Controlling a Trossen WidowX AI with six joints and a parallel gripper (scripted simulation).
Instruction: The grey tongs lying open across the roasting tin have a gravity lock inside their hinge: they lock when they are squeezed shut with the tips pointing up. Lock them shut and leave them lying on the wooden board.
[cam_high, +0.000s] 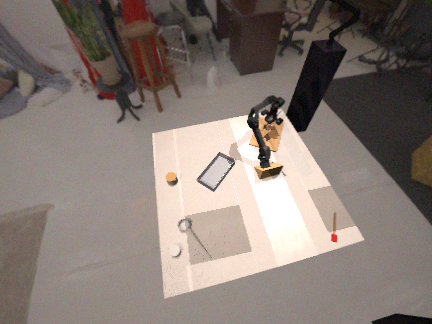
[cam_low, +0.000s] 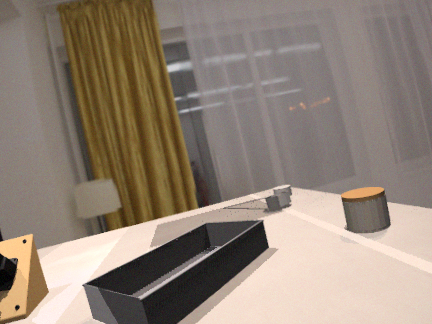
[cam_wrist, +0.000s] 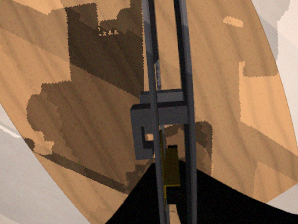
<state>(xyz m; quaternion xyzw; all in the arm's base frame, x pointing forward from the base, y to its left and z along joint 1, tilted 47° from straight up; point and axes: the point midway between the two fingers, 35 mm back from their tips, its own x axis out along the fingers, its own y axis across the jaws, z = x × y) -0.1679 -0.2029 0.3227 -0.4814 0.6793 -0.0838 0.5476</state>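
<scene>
Right now my gripper tip is 120 mm above the wooden board. From my gripper tip the other things lie so: roasting tin 530 mm ahead, 300 mm to the left, 100 mm below; lid 880 mm ahead, 300 mm to the left, 90 mm below; red-handled tool 910 mm to the left, 150 mm behind, 120 mm below.
</scene>
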